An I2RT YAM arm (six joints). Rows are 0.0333 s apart.
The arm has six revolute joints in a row. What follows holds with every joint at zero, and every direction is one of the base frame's.
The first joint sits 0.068 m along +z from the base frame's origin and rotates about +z.
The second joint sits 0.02 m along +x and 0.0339 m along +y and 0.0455 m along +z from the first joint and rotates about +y.
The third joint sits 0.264 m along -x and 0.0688 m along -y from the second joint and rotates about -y.
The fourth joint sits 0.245 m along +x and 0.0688 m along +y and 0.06 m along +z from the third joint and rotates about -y.
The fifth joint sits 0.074 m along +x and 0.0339 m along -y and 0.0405 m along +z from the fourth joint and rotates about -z.
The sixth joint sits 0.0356 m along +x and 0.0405 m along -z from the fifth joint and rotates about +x.
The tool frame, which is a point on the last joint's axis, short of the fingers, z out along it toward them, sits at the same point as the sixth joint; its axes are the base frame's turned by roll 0, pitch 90 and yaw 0 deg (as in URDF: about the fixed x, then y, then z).
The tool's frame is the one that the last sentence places.
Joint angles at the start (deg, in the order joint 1, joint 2, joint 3, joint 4, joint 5, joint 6): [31.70, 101.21, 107.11, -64.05, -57.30, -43.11]
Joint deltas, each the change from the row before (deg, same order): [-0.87, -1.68, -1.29, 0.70, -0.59, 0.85]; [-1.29, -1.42, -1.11, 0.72, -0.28, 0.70]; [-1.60, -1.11, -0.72, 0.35, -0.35, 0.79]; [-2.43, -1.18, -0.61, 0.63, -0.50, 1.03]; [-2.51, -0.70, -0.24, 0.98, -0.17, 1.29]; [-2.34, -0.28, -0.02, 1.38, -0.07, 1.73]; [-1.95, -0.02, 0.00, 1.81, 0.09, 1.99]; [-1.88, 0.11, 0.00, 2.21, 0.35, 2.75]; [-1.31, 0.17, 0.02, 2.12, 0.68, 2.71]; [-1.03, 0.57, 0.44, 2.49, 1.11, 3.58]
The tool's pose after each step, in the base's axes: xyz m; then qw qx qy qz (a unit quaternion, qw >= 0). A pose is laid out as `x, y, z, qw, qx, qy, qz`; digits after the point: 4 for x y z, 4 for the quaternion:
0.2861, 0.2059, 0.3824, 0.2931, -0.6099, 0.5925, 0.4371
0.2857, 0.1967, 0.3857, 0.3026, -0.6015, 0.5974, 0.4356
0.2868, 0.1865, 0.3888, 0.3107, -0.5903, 0.6052, 0.4345
0.2900, 0.1722, 0.3931, 0.3243, -0.5742, 0.6154, 0.4317
0.2953, 0.1586, 0.3967, 0.3388, -0.5568, 0.6273, 0.4262
0.3018, 0.1465, 0.3996, 0.3523, -0.5381, 0.6396, 0.4210
0.3087, 0.1368, 0.4015, 0.3648, -0.5203, 0.6506, 0.4159
0.3162, 0.1275, 0.4031, 0.3762, -0.4986, 0.6641, 0.4110
0.3226, 0.1210, 0.4044, 0.3851, -0.4793, 0.6762, 0.4059
0.3305, 0.1163, 0.4060, 0.3931, -0.4562, 0.6903, 0.4009

